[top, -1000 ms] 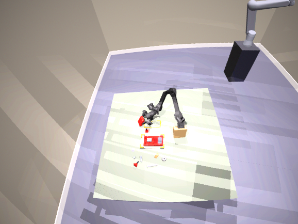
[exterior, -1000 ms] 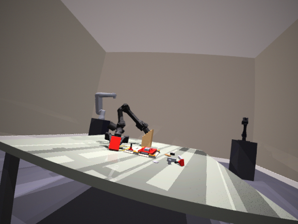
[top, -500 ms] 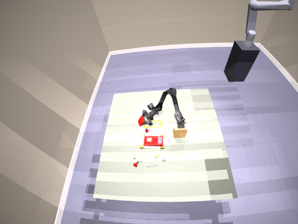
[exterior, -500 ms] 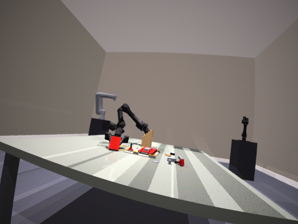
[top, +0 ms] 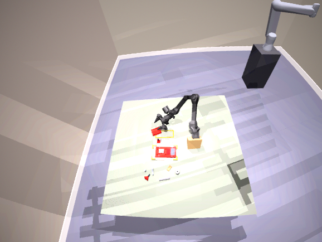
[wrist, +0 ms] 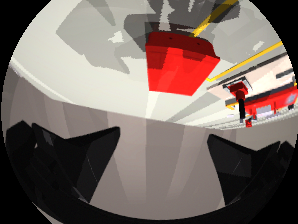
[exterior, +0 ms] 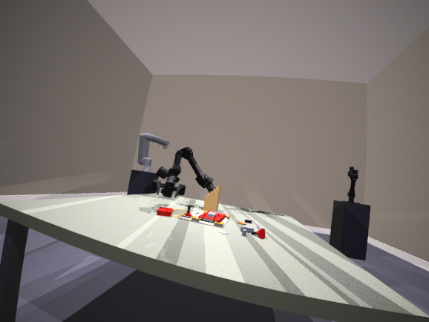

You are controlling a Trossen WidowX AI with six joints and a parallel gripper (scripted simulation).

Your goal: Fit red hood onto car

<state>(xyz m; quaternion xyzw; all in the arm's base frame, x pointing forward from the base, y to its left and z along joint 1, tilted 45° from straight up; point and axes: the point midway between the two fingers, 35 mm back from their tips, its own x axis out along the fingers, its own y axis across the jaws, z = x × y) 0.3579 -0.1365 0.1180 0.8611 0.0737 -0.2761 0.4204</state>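
Now: gripper tip 10 mm short of the red hood, 10 mm to the right of it and 80 mm above it.
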